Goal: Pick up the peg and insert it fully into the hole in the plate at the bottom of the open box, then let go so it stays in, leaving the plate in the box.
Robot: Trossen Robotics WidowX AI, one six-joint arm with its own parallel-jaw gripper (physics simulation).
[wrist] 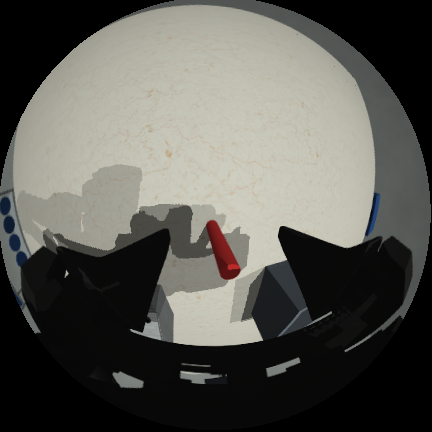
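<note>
The red peg [221, 247] appears to stand upright on the pale table, with its thicker-looking near end toward the camera. My gripper [225, 233] is open and empty. Its two black fingers show to the left and right of the peg, with a gap on each side, the left one somewhat nearer in the picture. The dark grey box [272, 297] is at the lower right, partly hidden behind the right finger. The plate and its hole do not show in this view.
The pale, veined table [225, 115] extends ahead to a curved-looking far edge. Shadows lie around the peg. A blue object [373, 214] is at the right edge. A panel with dark blue discs [9, 225] is at the far left. A grey block [163, 315] shows beside the left finger.
</note>
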